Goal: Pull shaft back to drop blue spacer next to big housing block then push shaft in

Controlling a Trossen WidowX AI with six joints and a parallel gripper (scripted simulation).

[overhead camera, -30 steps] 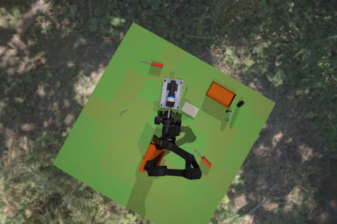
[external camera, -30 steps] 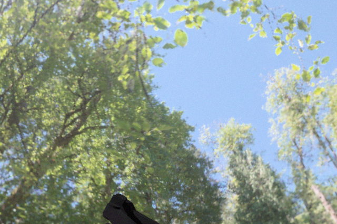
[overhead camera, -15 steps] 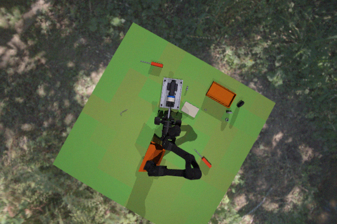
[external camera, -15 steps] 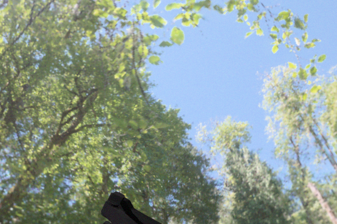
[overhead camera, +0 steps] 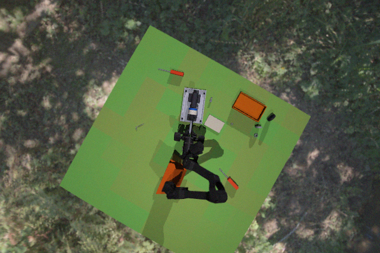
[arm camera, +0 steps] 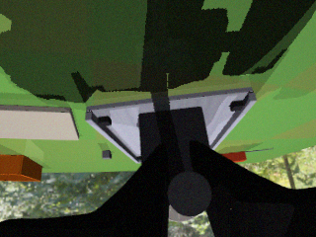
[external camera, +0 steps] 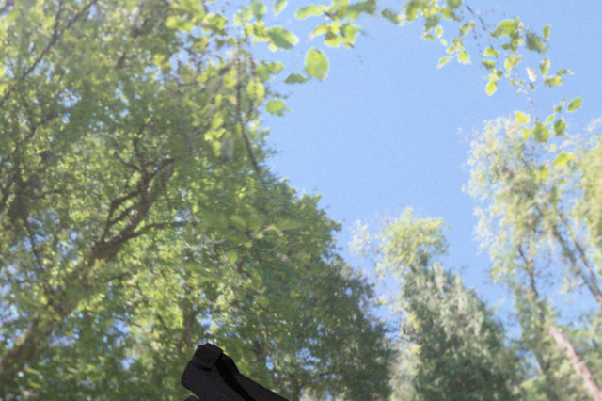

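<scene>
My gripper tip is 5 cm short of the grey shaft, 2 cm below it and 1 cm to the right of it. Round my gripper tip: beige plate 14 cm to the right, 9 cm ahead, 5 cm below; orange tray 31 cm to the right, 29 cm ahead, 5 cm below; blue spacer 12 cm ahead, 4 cm to the left, 2 cm above.
</scene>
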